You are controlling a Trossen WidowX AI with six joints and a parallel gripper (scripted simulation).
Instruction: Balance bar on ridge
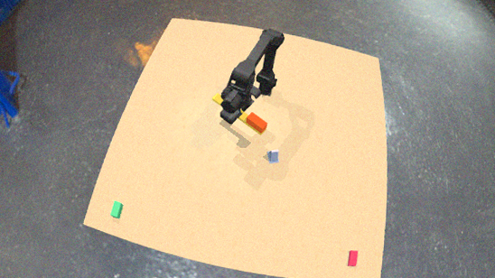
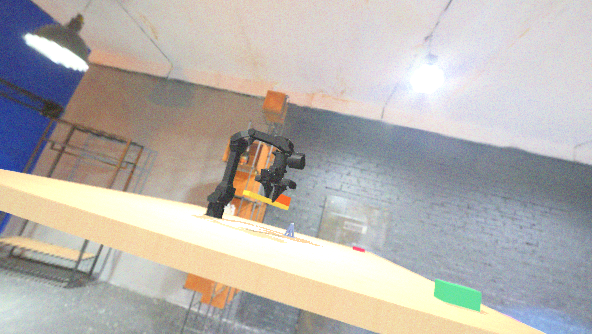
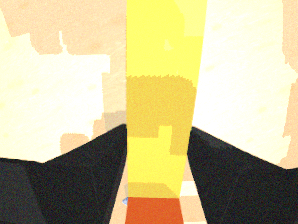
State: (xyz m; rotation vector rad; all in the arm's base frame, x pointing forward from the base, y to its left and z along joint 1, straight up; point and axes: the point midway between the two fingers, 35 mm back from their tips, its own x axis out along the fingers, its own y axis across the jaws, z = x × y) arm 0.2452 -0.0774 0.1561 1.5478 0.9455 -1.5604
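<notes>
Now: gripper tip 170 mm to the right of the blue ridge, 100 mm short of it and 90 mm above it. Also, from my gripper tip: pink block: 580 mm to the left, 500 mm ahead, 110 mm below; then green block: 500 mm ahead, 420 mm to the right, 110 mm below.
</notes>
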